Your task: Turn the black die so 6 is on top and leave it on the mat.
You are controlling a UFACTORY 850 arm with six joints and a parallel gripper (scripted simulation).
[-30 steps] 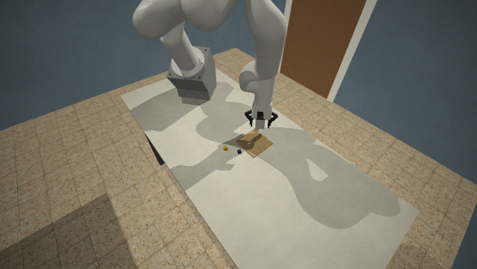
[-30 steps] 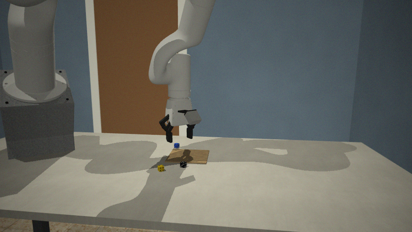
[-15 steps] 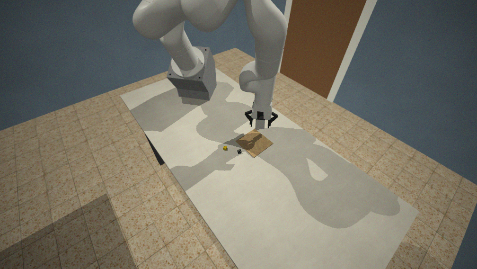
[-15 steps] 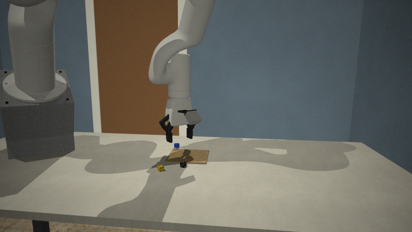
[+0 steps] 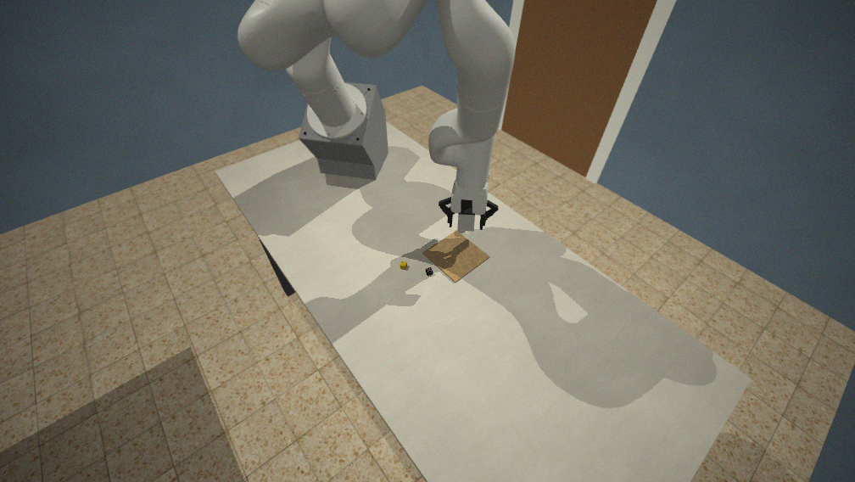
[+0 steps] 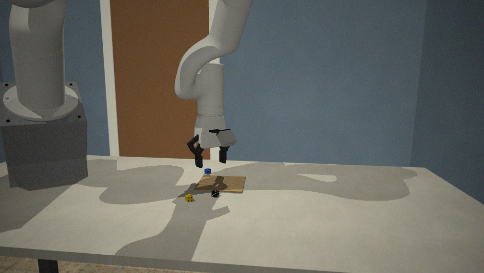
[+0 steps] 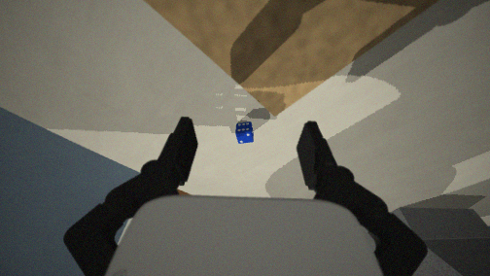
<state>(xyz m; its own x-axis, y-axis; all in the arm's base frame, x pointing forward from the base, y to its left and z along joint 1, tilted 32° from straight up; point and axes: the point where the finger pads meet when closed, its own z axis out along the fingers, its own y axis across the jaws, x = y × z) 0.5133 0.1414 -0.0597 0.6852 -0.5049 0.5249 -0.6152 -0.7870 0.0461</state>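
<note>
Now: the blue die 2 cm behind my hand, 2 cm to the left of it and 4 cm below it. From my hand the other things lie so: black die (6 cm ahead, 18 cm to the right, 4 cm below); tan square mat (5 cm ahead, 8 cm to the right, 4 cm below); yellow die (23 cm to the right, 4 cm below).
</note>
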